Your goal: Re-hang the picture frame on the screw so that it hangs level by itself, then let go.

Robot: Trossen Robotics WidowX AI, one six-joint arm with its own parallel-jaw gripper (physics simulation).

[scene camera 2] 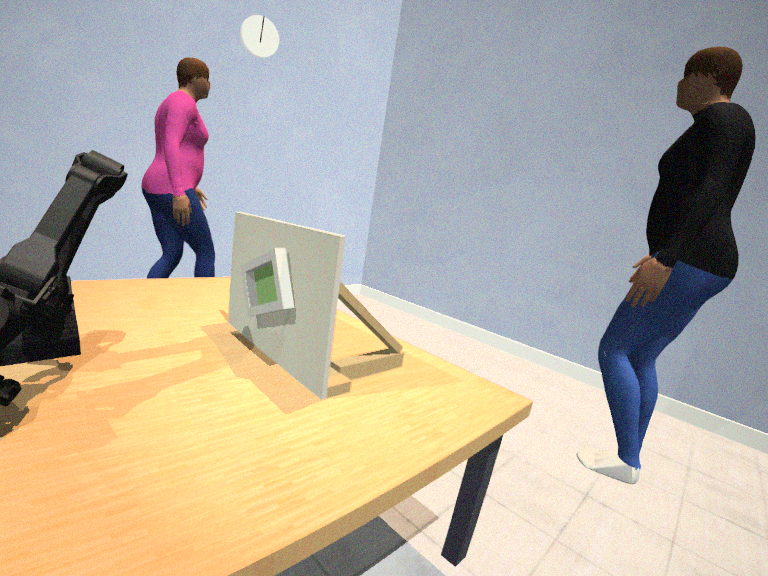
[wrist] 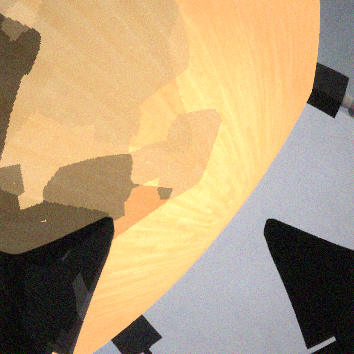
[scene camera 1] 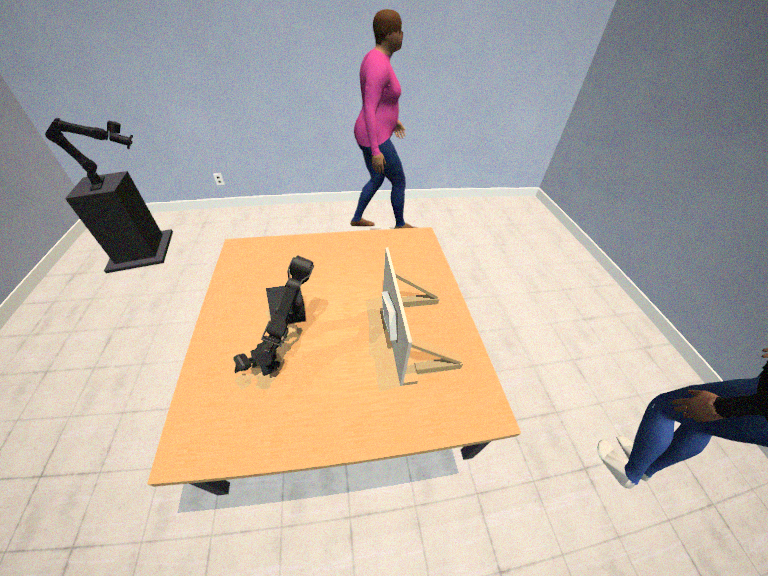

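Pixels of known places: gripper, fingertip midpoint: (wrist: 191,227); arm's base, origin of the base link: (scene camera 2: 44,317).
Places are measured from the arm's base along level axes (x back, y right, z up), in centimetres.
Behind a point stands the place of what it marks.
Observation:
The picture frame (scene camera 1: 388,316) @(x -36.1, y 29.1, z 16.0 cm) (scene camera 2: 286,279) @(x -37.5, y 32.1, z 12.8 cm) has a pale border and a green picture. It is on the front face of an upright grey panel (scene camera 1: 401,356) @(x -44.3, y 36.2, z -5.4 cm) (scene camera 2: 310,266). In scene camera 2 it sits tilted against the panel's edges, its right side higher, clear of the table. The screw does not show in any view. My gripper (wrist: 191,227) @(x 21.7, y 24.3, z -4.5 cm) is open and empty, its two black fingers wide apart over the table's edge in the wrist view. In scene camera 1 my arm (scene camera 1: 286,303) @(x -1.1, y 19.3, z 23.5 cm) is folded, its wrist end low at the table's left, well apart from the frame.
The wooden table (scene camera 1: 328,427) @(x -6.3, y 54.2, z -7.8 cm) (scene camera 2: 186,496) @(x -5.9, y 54.0, z -7.8 cm) carries the arm and panel. Angled wooden braces (scene camera 1: 437,368) @(x -53.2, y 45.0, z -5.0 cm) (scene camera 2: 372,365) @(x -53.8, y 45.1, z -5.5 cm) stand behind the panel. A person in pink (scene camera 1: 379,93) (scene camera 2: 176,142) is beyond the table; another in black (scene camera 2: 704,167) is at the right. A second arm stands on a black pedestal (scene camera 1: 117,217).

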